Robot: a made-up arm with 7 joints. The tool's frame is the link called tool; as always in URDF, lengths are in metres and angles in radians. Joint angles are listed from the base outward.
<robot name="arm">
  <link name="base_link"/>
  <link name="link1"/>
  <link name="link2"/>
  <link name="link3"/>
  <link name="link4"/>
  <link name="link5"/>
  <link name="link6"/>
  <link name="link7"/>
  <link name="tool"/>
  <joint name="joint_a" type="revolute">
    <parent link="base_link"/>
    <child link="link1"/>
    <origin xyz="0 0 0.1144" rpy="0 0 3.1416"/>
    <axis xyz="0 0 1"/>
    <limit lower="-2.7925" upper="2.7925"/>
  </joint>
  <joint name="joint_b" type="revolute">
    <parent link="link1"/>
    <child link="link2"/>
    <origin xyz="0 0.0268 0.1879" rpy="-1.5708 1.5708 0"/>
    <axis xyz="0 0 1"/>
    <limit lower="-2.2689" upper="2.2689"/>
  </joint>
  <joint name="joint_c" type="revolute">
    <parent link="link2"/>
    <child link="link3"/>
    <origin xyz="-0.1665 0 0.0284" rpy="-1.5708 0 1.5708"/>
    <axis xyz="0 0 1"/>
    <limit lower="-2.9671" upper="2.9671"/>
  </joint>
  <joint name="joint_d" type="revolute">
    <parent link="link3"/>
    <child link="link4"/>
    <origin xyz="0.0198 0.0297 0.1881" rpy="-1.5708 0 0"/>
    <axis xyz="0 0 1"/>
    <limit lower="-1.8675" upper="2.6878"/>
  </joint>
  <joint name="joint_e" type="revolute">
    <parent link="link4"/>
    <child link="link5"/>
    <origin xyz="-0.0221 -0.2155 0.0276" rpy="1.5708 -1.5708 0"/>
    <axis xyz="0 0 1"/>
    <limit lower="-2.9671" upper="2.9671"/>
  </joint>
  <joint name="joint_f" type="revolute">
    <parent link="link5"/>
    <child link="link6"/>
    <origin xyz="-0.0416 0 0.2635" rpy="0 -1.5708 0"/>
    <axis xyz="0 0 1"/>
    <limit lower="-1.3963" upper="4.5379"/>
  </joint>
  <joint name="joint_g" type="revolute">
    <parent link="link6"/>
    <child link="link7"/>
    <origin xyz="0.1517 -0.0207 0.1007" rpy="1.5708 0 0"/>
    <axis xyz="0 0 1"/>
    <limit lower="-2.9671" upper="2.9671"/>
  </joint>
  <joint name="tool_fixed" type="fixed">
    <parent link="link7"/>
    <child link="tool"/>
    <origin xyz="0 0 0" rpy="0 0 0"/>
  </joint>
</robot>
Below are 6 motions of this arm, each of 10 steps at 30 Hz.
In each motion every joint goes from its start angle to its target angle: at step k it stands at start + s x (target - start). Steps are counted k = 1, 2, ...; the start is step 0. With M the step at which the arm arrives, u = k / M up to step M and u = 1 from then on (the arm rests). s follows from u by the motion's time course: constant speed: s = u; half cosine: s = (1 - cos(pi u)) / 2; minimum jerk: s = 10 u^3 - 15 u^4 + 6 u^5.
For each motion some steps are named. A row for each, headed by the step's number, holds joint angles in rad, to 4 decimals.
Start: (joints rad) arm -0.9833 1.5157 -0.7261 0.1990 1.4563 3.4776 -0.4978
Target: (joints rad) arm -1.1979 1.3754 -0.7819 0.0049 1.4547 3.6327 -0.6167
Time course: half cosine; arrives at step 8
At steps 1, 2, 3, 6, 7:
1: -0.9915 1.5104 -0.7282 0.1916 1.4562 3.4835 -0.5023
2: -1.0147 1.4952 -0.7343 0.1706 1.4561 3.5003 -0.5152
3: -1.0495 1.4724 -0.7433 0.1391 1.4558 3.5255 -0.5345
6: -1.1665 1.3959 -0.7737 0.0333 1.4549 3.6100 -0.5993
7: -1.1897 1.3807 -0.7798 0.0123 1.4548 3.6268 -0.6122

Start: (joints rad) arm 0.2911 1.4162 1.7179 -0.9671 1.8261 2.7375 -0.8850
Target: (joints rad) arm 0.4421 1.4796 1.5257 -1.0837 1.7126 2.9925 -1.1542
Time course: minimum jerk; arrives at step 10
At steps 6, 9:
6: 0.3942 1.4595 1.5867 -1.0467 1.7486 2.9116 -1.0687
9: 0.4408 1.4791 1.5273 -1.0827 1.7136 2.9903 -1.1519

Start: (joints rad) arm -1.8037 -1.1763 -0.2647 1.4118 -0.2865 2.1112 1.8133
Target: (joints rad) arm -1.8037 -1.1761 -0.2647 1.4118 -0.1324 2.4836 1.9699
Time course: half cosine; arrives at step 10
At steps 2, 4, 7, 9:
2: -1.8037 -1.1763 -0.2647 1.4118 -0.2718 2.1468 1.8283
4: -1.8037 -1.1762 -0.2647 1.4118 -0.2333 2.2399 1.8674
7: -1.8037 -1.1761 -0.2647 1.4118 -0.1642 2.4068 1.9376
9: -1.8037 -1.1761 -0.2647 1.4118 -0.1362 2.4745 1.9661

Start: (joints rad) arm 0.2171 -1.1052 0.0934 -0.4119 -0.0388 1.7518 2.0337
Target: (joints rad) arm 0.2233 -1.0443 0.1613 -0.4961 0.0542 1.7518 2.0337
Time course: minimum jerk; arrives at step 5
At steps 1, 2, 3, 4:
1: 0.2175 -1.1017 0.0973 -0.4168 -0.0334 1.7518 2.0337
2: 0.2191 -1.0859 0.1150 -0.4386 -0.0093 1.7518 2.0337
3: 0.2213 -1.0636 0.1397 -0.4694 0.0247 1.7518 2.0337
4: 0.2229 -1.0478 0.1574 -0.4912 0.0488 1.7518 2.0337

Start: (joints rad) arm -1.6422 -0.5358 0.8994 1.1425 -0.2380 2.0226 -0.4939
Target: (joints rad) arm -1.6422 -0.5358 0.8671 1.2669 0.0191 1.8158 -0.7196
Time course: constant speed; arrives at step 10
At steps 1, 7, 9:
1: -1.6422 -0.5358 0.8962 1.1549 -0.2123 2.0019 -0.5165
7: -1.6422 -0.5358 0.8768 1.2296 -0.0580 1.8778 -0.6519
9: -1.6422 -0.5358 0.8703 1.2545 -0.0066 1.8365 -0.6970

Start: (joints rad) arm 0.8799 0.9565 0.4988 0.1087 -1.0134 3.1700 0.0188
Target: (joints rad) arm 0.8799 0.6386 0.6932 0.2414 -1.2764 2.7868 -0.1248
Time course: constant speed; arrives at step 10
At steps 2, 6, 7, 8, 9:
2: 0.8799 0.8929 0.5377 0.1352 -1.0660 3.0934 -0.0099
6: 0.8799 0.7658 0.6154 0.1883 -1.1712 2.9401 -0.0674
7: 0.8799 0.7340 0.6349 0.2016 -1.1975 2.9018 -0.0817
8: 0.8799 0.7022 0.6543 0.2149 -1.2238 2.8634 -0.0961
9: 0.8799 0.6704 0.6738 0.2281 -1.2501 2.8251 -0.1104

